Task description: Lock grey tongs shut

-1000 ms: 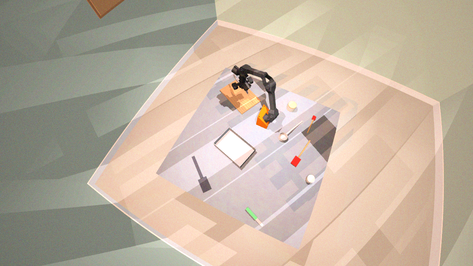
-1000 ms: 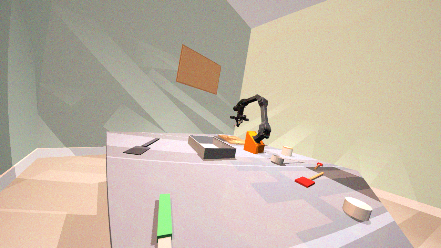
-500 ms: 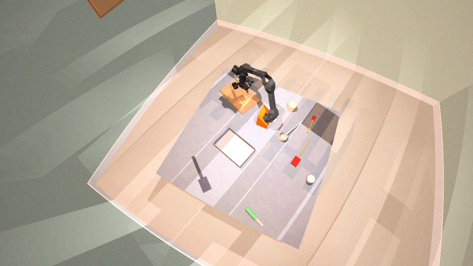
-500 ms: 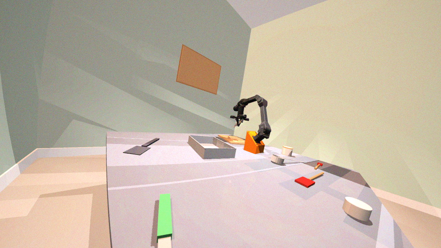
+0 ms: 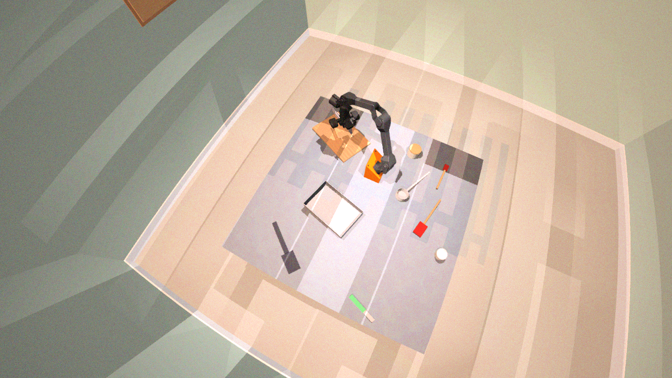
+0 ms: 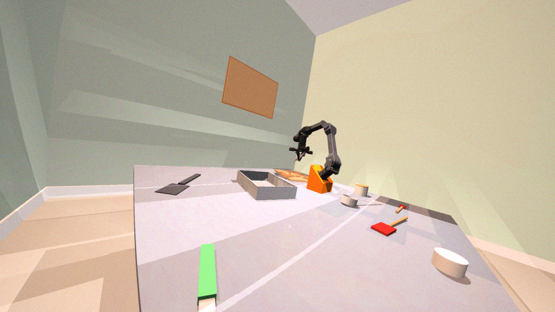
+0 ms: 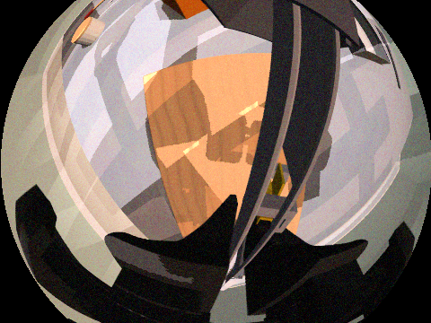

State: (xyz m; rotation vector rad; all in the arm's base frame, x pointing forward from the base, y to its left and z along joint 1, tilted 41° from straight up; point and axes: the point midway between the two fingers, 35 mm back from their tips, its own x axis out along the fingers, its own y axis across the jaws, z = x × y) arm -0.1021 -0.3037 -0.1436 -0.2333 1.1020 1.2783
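Right now my gripper tip is 13 cm above the wooden board, 3 cm to the left of it and 1 cm past it. From my gripper tip the other things lie so: dark spatula (82 cm ahead, 14 cm to the left, 13 cm below); red scraper (74 cm to the left, 21 cm ahead, 13 cm below); roasting tin (47 cm ahead, 23 cm to the left, 11 cm below).
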